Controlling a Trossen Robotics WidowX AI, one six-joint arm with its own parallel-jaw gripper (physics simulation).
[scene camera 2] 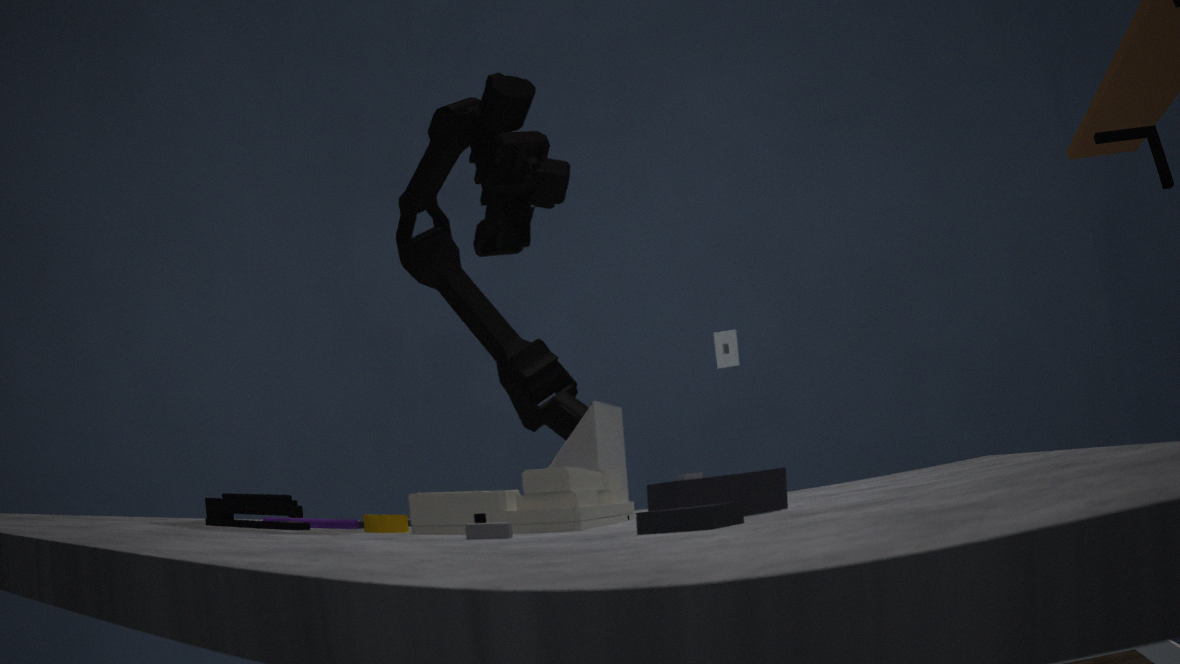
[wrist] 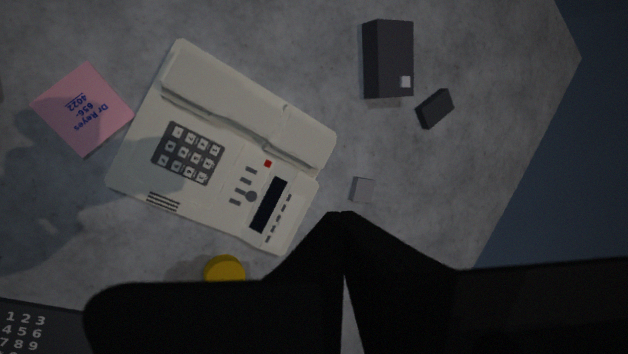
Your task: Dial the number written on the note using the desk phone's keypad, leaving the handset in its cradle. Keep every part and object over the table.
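Frame: origin at the arm's base, x ahead, y left, z up, level; metres.
Seen in the pictures: gripper, fingertip midpoint: (scene camera 2: 525, 244) (wrist: 339, 224); arm's base, origin of the base link: (scene camera 2: 588, 432).
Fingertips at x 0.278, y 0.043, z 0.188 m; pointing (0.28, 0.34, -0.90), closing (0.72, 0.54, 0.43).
Observation:
Pixels of each thing's top centre, then the offset from my fingertips to it.
- cream desk phone, middle of its top: (scene camera 2: 527, 490) (wrist: 237, 158) dx +0.036, dy -0.001, dz -0.273 m
- dark keypad, middle of its top: (wrist: 189, 155) dx -0.007, dy -0.024, dz -0.285 m
- pink note, middle of its top: (wrist: 84, 110) dx -0.117, dy -0.038, dz -0.306 m
- large dark box, middle of its top: (scene camera 2: 716, 471) (wrist: 398, 58) dx +0.151, dy +0.218, dz -0.274 m
- small dark block, middle of its top: (scene camera 2: 689, 507) (wrist: 438, 108) dx +0.274, dy +0.222, dz -0.299 m
- grey block, middle of its top: (scene camera 2: 488, 523) (wrist: 364, 190) dx +0.230, dy +0.050, dz -0.302 m
- yellow disc, middle of its top: (scene camera 2: 385, 514) (wrist: 225, 278) dx +0.108, dy -0.139, dz -0.296 m
- dark number pad, middle of its top: (wrist: 20, 337) dx -0.065, dy -0.292, dz -0.306 m
The cream desk phone (scene camera 2: 462, 507) (wrist: 220, 205) lies on the table, turned at an angle in the wrist view. Its handset (wrist: 225, 95) rests in the cradle along the upper long side. The dark keypad (wrist: 188, 152) has pale keys; their digits are small and rotated. The pink note (wrist: 92, 135) lies left of the phone, with upside-down blue writing that reads "Dr Reyes 656-4022". It does not show in the scene view. My gripper (scene camera 2: 501, 250) (wrist: 339, 224) is shut and empty, high above the table. In the wrist view its tips appear beyond the phone's display end, away from the keypad.
A large dark box (scene camera 2: 726, 491) (wrist: 387, 57), a small dark block (scene camera 2: 689, 518) (wrist: 436, 109) and a grey block (scene camera 2: 488, 531) (wrist: 362, 189) lie beside the phone. A yellow disc (scene camera 2: 386, 523) (wrist: 225, 270) and a dark number pad (wrist: 55, 325) lie below it in the wrist view.

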